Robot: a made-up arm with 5 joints.
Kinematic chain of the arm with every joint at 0, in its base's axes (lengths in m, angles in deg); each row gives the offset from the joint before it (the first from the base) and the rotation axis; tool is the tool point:
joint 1: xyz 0 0 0.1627 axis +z
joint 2: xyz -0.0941 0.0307 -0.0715 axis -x
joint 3: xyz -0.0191 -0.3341 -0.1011 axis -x
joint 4: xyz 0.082 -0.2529 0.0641 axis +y
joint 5: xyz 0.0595 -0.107 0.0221 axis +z
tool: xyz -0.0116 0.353 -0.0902
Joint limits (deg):
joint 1: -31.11..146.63
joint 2: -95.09..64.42
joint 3: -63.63..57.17
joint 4: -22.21..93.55
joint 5: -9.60..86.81
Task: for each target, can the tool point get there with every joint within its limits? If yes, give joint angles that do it. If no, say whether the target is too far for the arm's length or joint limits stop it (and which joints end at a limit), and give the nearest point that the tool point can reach.
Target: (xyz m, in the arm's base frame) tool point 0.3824 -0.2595 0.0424
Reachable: yes | joints 73.64 -2.18 -42.34 66.20 28.37
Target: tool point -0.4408 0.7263 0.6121
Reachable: no: joint limits stop it (at a limit: joint 1, joint 2, joint 3, joint 5) | nearest point -0.1943 0.2749 0.5530 | short by 0.518 m
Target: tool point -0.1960 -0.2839 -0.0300
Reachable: yes | joints -17.77 -0.39 -20.24 -2.44 19.93
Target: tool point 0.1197 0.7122 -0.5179
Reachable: no: joint limits stop it (at a limit: joint 1, joint 2, joint 4, joint 5) | nearest point 0.0121 0.5566 -0.4124 | short by 0.217 m
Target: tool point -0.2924 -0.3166 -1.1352
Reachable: no: too far | nearest point -0.2015 -0.2181 -0.7232 | short by 0.433 m
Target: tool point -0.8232 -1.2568 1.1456
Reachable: no: too far | nearest point -0.3702 -0.5653 0.5771 | short by 1.003 m
